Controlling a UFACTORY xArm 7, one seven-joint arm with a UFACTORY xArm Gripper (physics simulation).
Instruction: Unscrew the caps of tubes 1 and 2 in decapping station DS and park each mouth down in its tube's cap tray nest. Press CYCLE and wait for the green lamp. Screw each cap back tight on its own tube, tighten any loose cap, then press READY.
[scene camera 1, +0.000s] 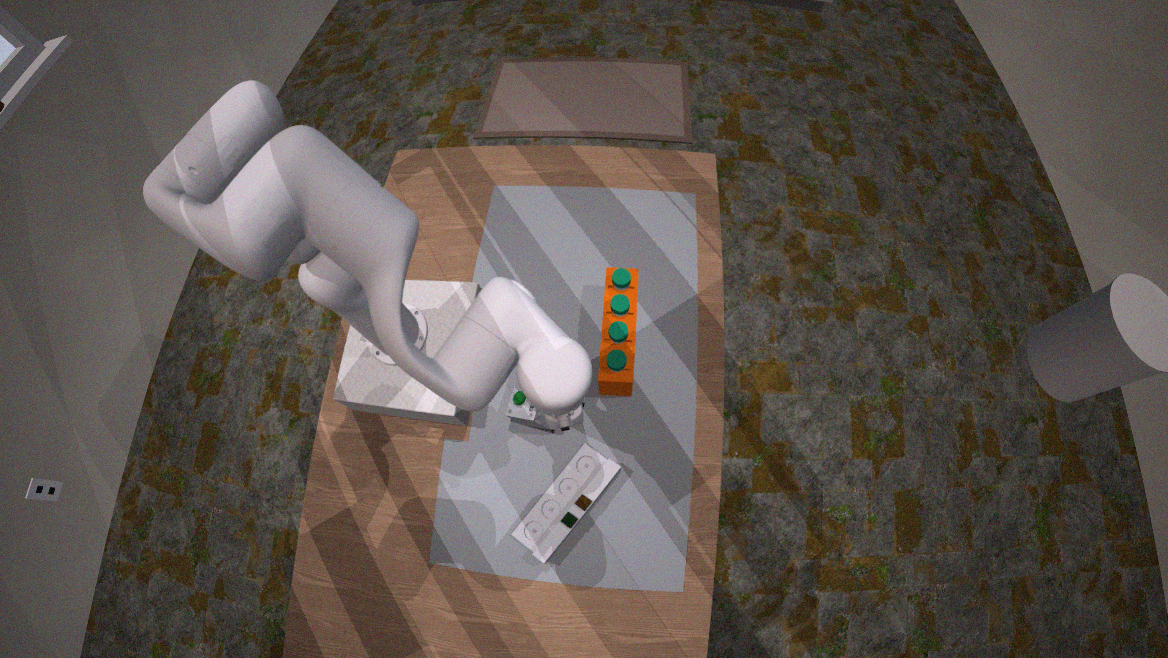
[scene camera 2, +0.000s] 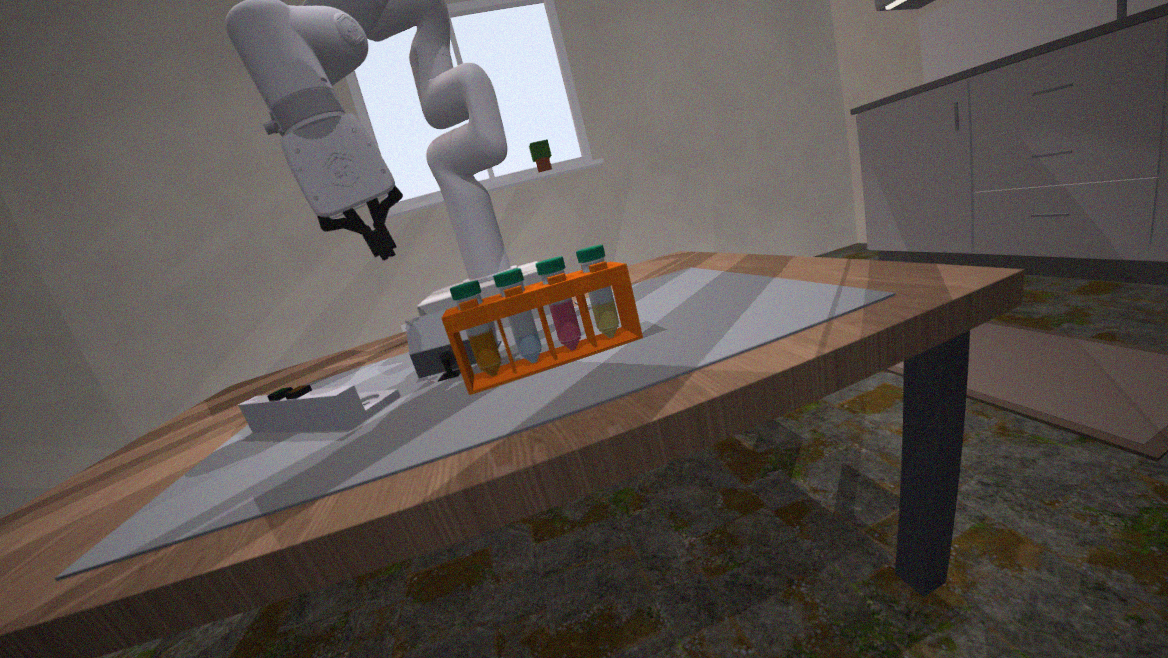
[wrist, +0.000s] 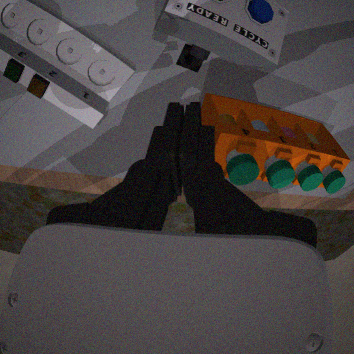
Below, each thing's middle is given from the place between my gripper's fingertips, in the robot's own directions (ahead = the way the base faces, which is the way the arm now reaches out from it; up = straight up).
Scene:
My gripper is now 5 cm past the grey control box (scene camera 2: 430, 350), 3 cm to the right of it and 13 cm above it.

